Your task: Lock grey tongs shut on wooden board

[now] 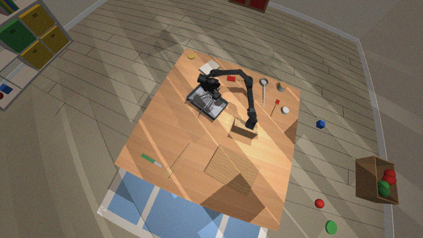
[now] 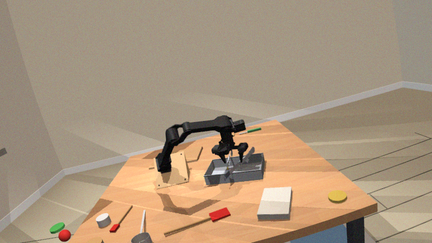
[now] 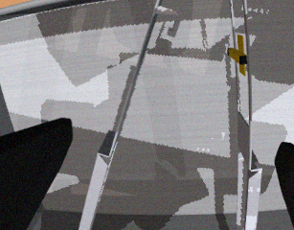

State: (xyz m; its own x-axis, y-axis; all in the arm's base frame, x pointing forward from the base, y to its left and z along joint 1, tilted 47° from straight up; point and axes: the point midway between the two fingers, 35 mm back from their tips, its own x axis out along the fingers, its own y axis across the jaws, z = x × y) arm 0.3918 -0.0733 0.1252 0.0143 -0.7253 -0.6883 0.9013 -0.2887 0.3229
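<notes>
The yellow lock piece lies 40 mm behind my gripper tip, 20 mm to the right of it and 10 mm below it. From my gripper tip the other things lie so: white block: 330 mm to the right, 130 mm ahead, 70 mm below; then red spatula: 320 mm to the right, 180 mm behind, 70 mm below; then grey roasting tin: 50 mm below, 30 mm to the left.
</notes>
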